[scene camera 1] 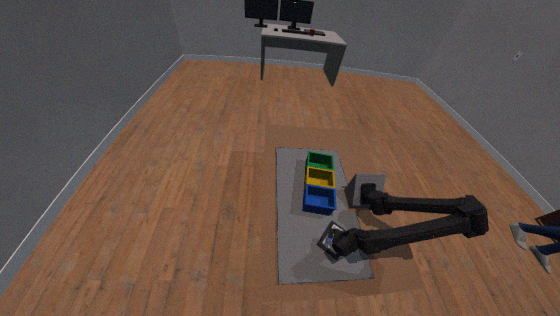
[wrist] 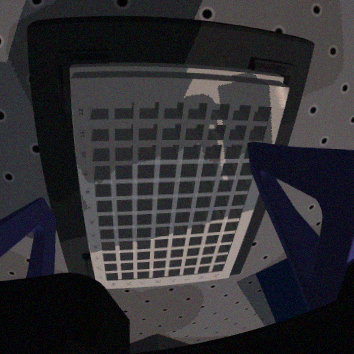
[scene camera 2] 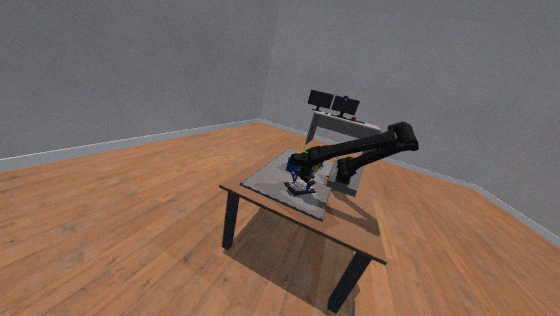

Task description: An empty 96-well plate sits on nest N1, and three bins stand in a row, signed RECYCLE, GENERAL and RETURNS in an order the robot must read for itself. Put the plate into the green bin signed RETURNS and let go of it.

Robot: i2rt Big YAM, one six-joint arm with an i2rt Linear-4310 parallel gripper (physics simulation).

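Places are measured from the arm's base along level axes (x back, y right, z up), in metres.
Pixels of known places: gripper, fingertip midpoint: (wrist: 142,183) (scene camera 2: 300,186); arm's base at its link origin: (scene camera 1: 367,193) (scene camera 2: 343,174).
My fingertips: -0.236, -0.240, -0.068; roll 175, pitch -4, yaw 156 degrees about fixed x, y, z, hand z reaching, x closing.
Ahead of a thing's pixels: the offset from my fingertips to its middle, as dx, dy, dz. "spot": to the spot under its first point. Level surfaces: height alone.
The white 96-well plate @[-0.001, +0.020, -0.003] (scene camera 2: 299,186) (wrist: 160,187) sits in the dark nest @[-0.001, +0.020, -0.013] (scene camera 1: 324,234) (wrist: 47,115). My gripper (scene camera 2: 303,183) (wrist: 142,183) is open, its blue fingers apart on either side of the plate, with nothing held between them. In the scene camera 1 view the wrist hides part of the plate. The green bin @[spot: +0.024, +0.528, +0.019] (scene camera 1: 320,160) stands at the far end of the row in that view. The yellow bin @[-0.030, +0.354, +0.028] (scene camera 1: 320,178) is in the middle and the blue bin (scene camera 1: 319,199) (wrist: 282,290) is closest to the nest. No sign is legible in these views.
The nest and bins stand on a grey perforated mat @[dz -0.022] (scene camera 1: 292,250) (scene camera 2: 265,178) on the wooden table @[dz -0.035] (scene camera 2: 350,240). The arm's grey base block (scene camera 1: 375,181) is right of the bins in the scene camera 1 view. A desk (scene camera 1: 305,44) with monitors is far behind; a person's legs (scene camera 1: 542,231) show at right.
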